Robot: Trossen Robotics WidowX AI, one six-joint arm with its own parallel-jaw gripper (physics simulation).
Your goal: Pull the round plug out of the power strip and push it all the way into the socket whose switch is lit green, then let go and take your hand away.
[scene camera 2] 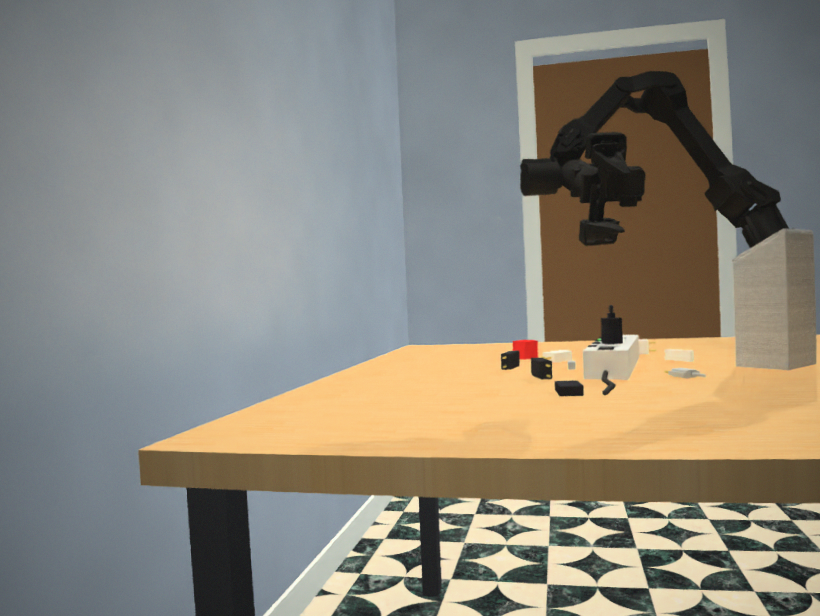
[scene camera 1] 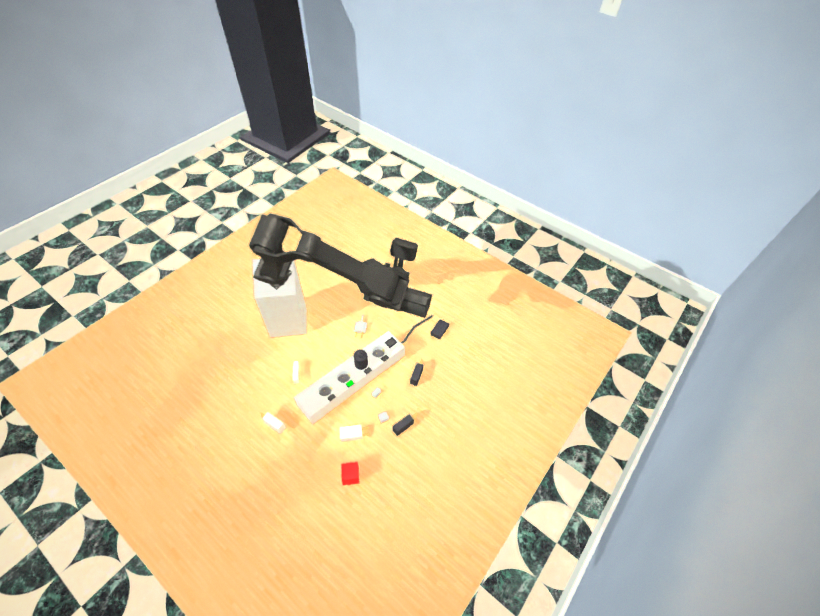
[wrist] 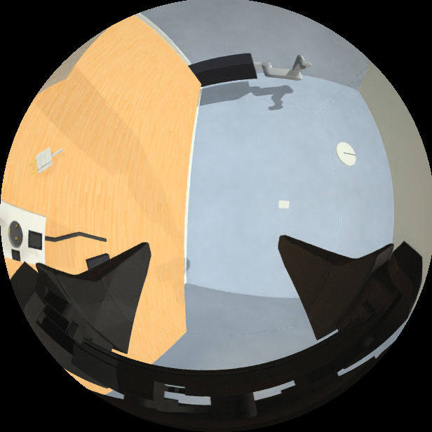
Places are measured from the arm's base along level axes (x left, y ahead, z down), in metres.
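Where they show: gripper, fingertip midpoint: (scene camera 2: 624,203) (scene camera 1: 407,262); arm's base, origin of the base link: (scene camera 2: 773,242) (scene camera 1: 275,274).
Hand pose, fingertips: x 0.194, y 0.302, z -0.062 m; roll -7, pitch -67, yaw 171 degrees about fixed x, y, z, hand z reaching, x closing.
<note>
Things, the pixels of their top centre, and the offset from my fingertips. "*": a spot on its surface instead.
- round black plug, middle of its top: (scene camera 2: 611,312) (scene camera 1: 360,353) dx -0.211, dy -0.008, dz +0.179 m
- socket with the green switch, surface spot: (scene camera 1: 350,383) * dx -0.277, dy +0.006, dz +0.235 m
- black cord, surface spot: (scene camera 1: 415,327) * dx +0.008, dy +0.034, dz +0.282 m
- white two-pin plug, middle of its top: (scene camera 2: 679,368) (scene camera 1: 360,328) dx -0.098, dy -0.101, dz +0.273 m
- red block, middle of its top: (scene camera 2: 525,340) (scene camera 1: 349,470) dx -0.461, dy +0.147, dz +0.247 m
A white power strip (scene camera 1: 310,408) (scene camera 2: 609,364) (wrist: 30,221) lies on the table. The round black plug (scene camera 1: 360,359) (scene camera 2: 611,330) stands upright in one of its sockets. The socket with the green switch (scene camera 1: 350,383) is an empty one (scene camera 1: 343,377), directly beside the plug on the side away from the cord. My gripper (scene camera 1: 399,265) (scene camera 2: 601,187) (wrist: 214,246) is open and empty, high above the table. It points roughly level toward the wall, with one finger above the other. In the wrist view the strip's cord end shows at the left edge; the round plug does not show.
A black cord (scene camera 1: 416,327) (wrist: 75,235) leaves the strip. A white two-pin plug (scene camera 1: 360,326) (scene camera 2: 686,373) (wrist: 44,160) lies near the pedestal (scene camera 1: 285,311) (scene camera 2: 774,305). Several black and white blocks lie around the strip, with a red block (scene camera 1: 350,473) (scene camera 2: 525,349) farther off.
</note>
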